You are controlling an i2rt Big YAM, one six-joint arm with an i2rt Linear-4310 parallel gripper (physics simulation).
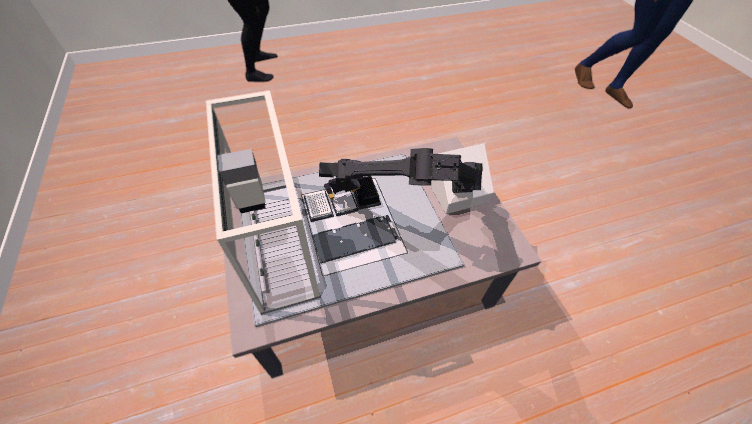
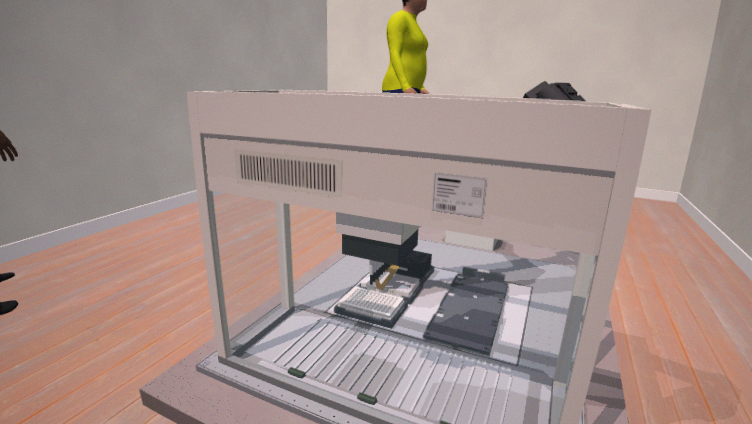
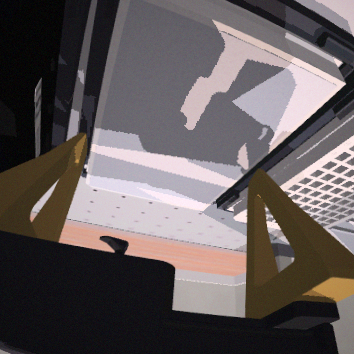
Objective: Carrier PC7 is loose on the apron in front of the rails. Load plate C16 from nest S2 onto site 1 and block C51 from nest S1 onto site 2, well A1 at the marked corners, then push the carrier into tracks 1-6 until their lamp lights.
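Frame: origin at the arm's base, x back, y left, z down, level; millimetres.
Where they show: gripper, fingertip midpoint: [image 1: 341, 195] [image 2: 383, 281] [image 3: 172, 158].
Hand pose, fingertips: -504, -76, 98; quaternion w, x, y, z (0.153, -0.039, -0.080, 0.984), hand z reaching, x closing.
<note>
After its pixels a point has its place, as x, y, z.
The dark, flat carrier PC7 [image 1: 358, 238] @(-465, 152, 108) [image 2: 468, 316] @(-527, 156, 108) lies on the white apron [image 1: 368, 260] @(-442, 252, 119) [image 2: 513, 326] in front of the rails [image 1: 287, 263] [image 2: 368, 358]. Beside it, three nests stand in a row. A white gridded well piece [image 1: 318, 204] @(-605, -38, 92) [image 2: 371, 301] [image 3: 320, 185] @(-588, -45, 94) is nearest the rails. A smooth, pale piece [image 1: 344, 202] @(-495, -30, 93) [image 2: 408, 287] @(-507, -4, 93) [image 3: 165, 115] @(-484, -43, 93) is in the middle, and a black block [image 1: 370, 190] @(-377, -58, 70) [image 2: 420, 263] @(-421, -16, 65) is farthest. Nest labels and the A1 mark are not legible. My gripper [image 1: 343, 192] @(-504, -76, 98) [image 2: 387, 278] @(-504, -76, 98) [image 3: 172, 158] @(-504, -76, 98) is open and empty, its fingers spread at the middle piece; contact is unclear.
A pale enclosure frame [image 1: 258, 229] @(-752, 386, -359) [image 2: 421, 118] @(-878, 182, -338) surrounds the rails. A grey head [image 1: 244, 184] @(-811, 148, -279) [image 2: 376, 226] @(-880, 128, -200) hangs inside it, above the rails. Small dark lamp-like blocks [image 2: 296, 372] [image 2: 367, 398] line the rails' far edge. People stand on the floor beyond the table.
</note>
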